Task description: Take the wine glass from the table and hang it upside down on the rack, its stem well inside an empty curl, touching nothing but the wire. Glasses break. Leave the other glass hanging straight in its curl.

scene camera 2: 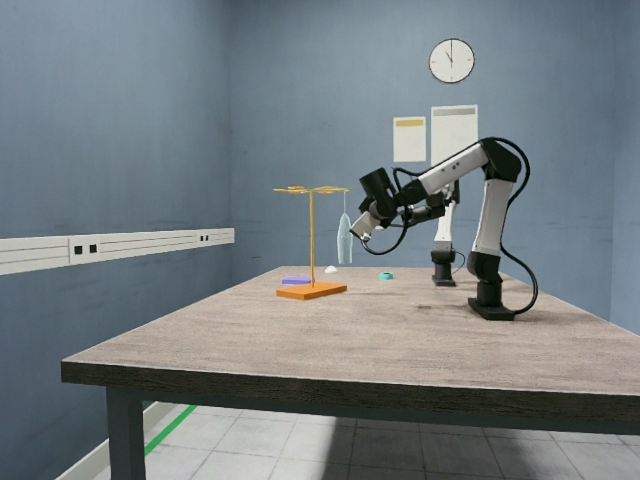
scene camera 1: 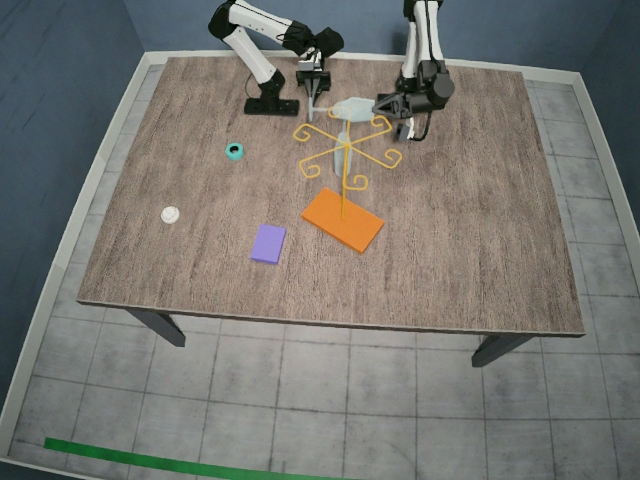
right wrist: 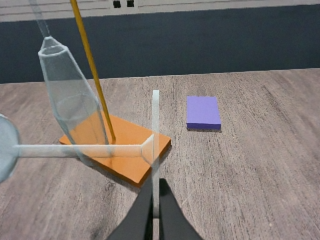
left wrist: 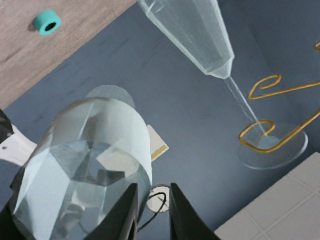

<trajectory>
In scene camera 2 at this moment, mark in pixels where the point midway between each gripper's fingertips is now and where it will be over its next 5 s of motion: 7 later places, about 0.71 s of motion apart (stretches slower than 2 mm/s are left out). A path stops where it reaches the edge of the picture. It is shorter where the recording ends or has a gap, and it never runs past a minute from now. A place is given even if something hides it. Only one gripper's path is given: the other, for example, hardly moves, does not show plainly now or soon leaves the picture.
My left gripper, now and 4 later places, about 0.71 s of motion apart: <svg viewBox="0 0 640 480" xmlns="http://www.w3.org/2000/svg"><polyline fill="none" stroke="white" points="371,212 371,212 361,210 345,188 344,162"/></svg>
</trajectory>
